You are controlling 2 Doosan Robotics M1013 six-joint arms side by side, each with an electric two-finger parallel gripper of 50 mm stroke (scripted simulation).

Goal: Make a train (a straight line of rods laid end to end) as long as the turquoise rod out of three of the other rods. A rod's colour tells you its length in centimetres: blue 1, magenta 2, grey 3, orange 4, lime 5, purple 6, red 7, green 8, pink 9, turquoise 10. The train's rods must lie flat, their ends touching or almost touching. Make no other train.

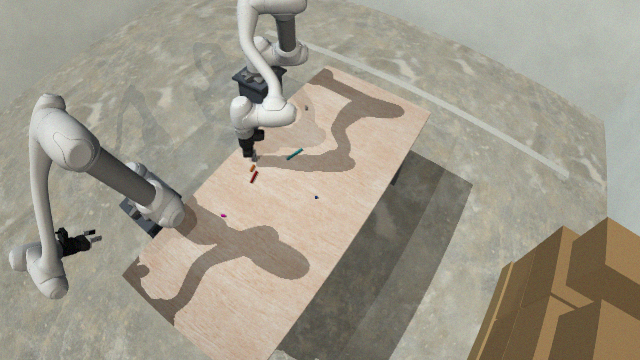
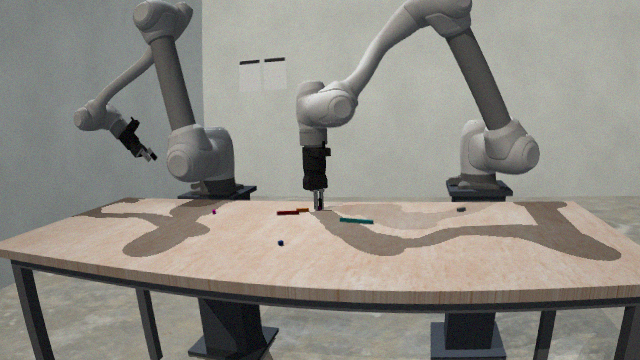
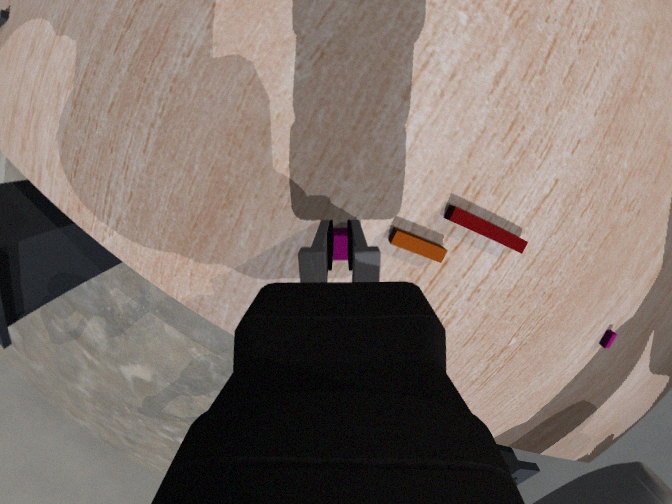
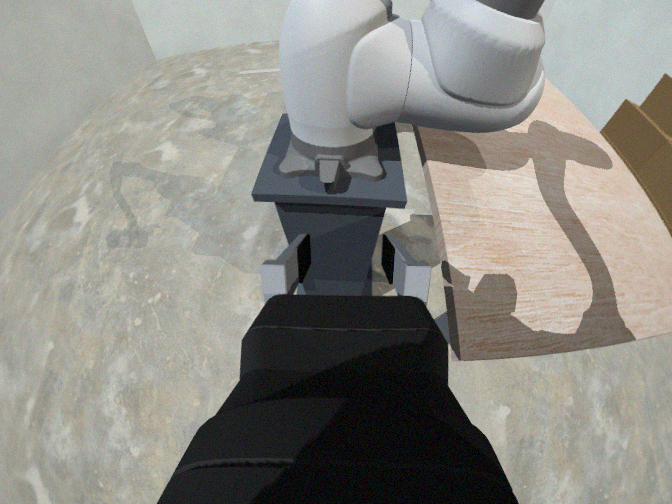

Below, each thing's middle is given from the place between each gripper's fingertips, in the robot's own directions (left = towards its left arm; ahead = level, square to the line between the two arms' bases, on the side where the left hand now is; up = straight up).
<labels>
I see my left gripper (image 2: 318,209) 5 cm to the left of the orange rod (image 3: 399,238), 2 cm short of it and 2 cm above it. From my left hand the other things lie so: red rod (image 3: 454,214): 9 cm to the right, 5 cm ahead, 2 cm below.
Now: right hand 700 mm to the right of the red rod, 440 mm short of it and 150 mm above it. From my right hand the other things lie so: orange rod (740 mm to the left, 400 mm ahead, 150 mm below).
</labels>
